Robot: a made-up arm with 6 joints. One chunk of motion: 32 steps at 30 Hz.
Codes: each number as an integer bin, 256 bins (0 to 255) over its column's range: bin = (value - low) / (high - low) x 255, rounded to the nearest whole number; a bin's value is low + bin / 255 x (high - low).
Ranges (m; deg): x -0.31..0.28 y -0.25..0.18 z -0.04..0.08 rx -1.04..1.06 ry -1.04..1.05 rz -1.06..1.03
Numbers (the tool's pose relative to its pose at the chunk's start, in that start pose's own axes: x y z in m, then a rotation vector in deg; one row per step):
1: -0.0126 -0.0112 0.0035 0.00 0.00 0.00
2: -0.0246 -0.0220 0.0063 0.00 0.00 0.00
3: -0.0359 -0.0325 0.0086 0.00 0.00 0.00
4: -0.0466 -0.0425 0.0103 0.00 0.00 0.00
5: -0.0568 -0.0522 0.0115 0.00 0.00 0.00
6: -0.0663 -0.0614 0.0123 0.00 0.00 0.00
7: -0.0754 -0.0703 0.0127 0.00 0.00 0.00
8: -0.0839 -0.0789 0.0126 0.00 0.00 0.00
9: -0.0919 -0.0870 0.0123 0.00 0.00 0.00
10: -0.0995 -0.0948 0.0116 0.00 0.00 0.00
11: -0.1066 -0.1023 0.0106 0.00 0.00 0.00
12: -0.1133 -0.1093 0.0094 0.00 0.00 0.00
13: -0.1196 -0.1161 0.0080 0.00 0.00 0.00
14: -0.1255 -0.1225 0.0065 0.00 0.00 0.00
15: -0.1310 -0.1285 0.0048 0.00 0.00 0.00
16: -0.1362 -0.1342 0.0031 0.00 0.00 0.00
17: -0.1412 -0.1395 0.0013 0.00 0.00 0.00
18: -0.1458 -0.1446 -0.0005 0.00 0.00 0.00
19: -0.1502 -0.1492 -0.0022 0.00 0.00 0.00
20: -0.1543 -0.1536 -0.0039 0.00 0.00 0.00
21: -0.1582 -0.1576 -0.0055 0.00 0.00 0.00
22: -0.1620 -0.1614 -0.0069 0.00 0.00 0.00
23: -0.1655 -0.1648 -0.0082 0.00 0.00 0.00
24: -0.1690 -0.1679 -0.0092 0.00 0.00 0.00
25: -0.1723 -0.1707 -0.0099 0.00 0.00 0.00
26: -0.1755 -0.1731 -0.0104 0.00 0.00 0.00
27: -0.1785 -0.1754 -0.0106 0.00 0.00 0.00
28: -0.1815 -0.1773 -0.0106 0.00 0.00 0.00
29: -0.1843 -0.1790 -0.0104 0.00 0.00 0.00
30: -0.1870 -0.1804 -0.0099 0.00 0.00 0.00
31: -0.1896 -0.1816 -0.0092 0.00 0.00 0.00
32: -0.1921 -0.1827 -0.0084 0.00 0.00 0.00
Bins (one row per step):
1: 129 142 92 126 127 129
2: 123 135 98 126 127 129
3: 118 129 103 126 127 129
4: 114 123 107 126 127 129
5: 109 117 109 126 127 129
6: 105 112 111 126 127 129
7: 101 107 112 126 127 129
8: 98 101 112 126 127 129
9: 94 97 111 126 127 129
10: 91 92 110 126 127 129
11: 88 88 108 126 127 129
12: 85 83 105 126 127 129
13: 82 79 102 126 127 129
14: 80 76 99 126 127 129
15: 77 72 95 126 127 129
16: 75 69 92 126 127 129
17: 73 66 88 126 127 129
18: 71 63 84 126 127 129
19: 69 60 80 126 127 129
20: 67 57 77 126 127 129
21: 66 55 73 126 127 129
22: 64 53 70 126 127 129
23: 62 51 68 126 127 129
24: 61 49 65 126 127 129
25: 60 47 64 126 127 129
26: 58 46 63 126 127 129
27: 57 44 62 126 127 129
28: 56 43 62 126 127 129
29: 54 42 63 126 127 129
30: 53 41 64 126 127 129
31: 52 41 65 126 127 129
32: 51 40 67 126 127 129

